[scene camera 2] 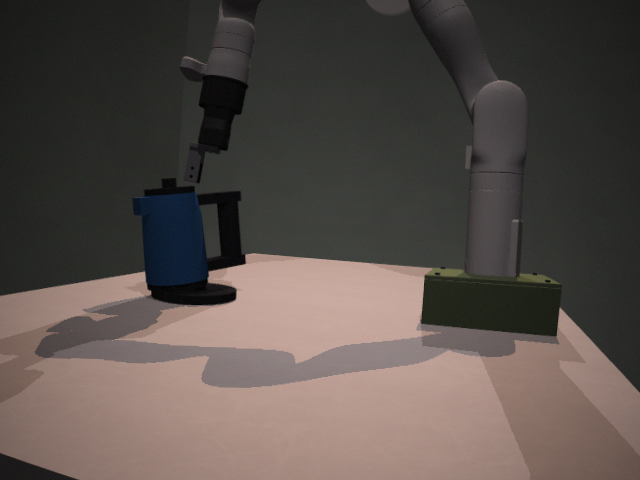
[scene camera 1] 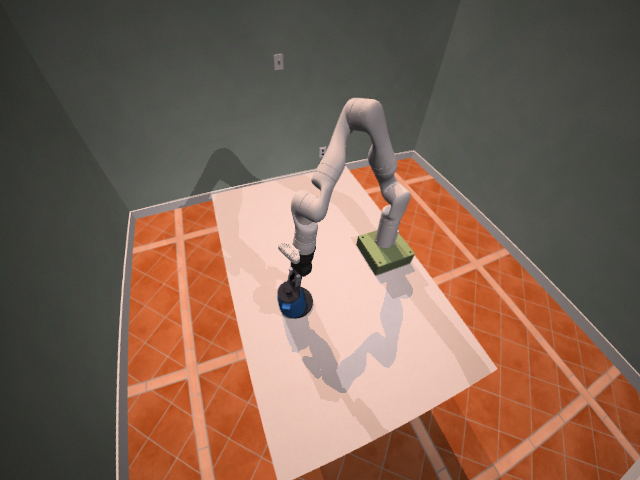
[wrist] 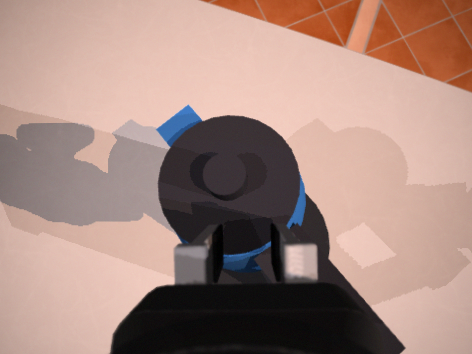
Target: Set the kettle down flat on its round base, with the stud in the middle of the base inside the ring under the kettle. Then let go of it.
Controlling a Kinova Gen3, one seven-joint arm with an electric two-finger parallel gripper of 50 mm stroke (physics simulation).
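The blue kettle with its black lid leans slightly left in the second scene view. Its bottom sits off-centre on the black round base and overhangs that disc's left side. The black handle points right. My gripper is open and empty. Its fingertips are above the lid's handle-side edge, apart from the lid knob. The stud and the ring under the kettle are hidden.
The arm stands on a green block at the right of the pale table top. The table's edge and orange tiled floor show beyond the kettle in the wrist view.
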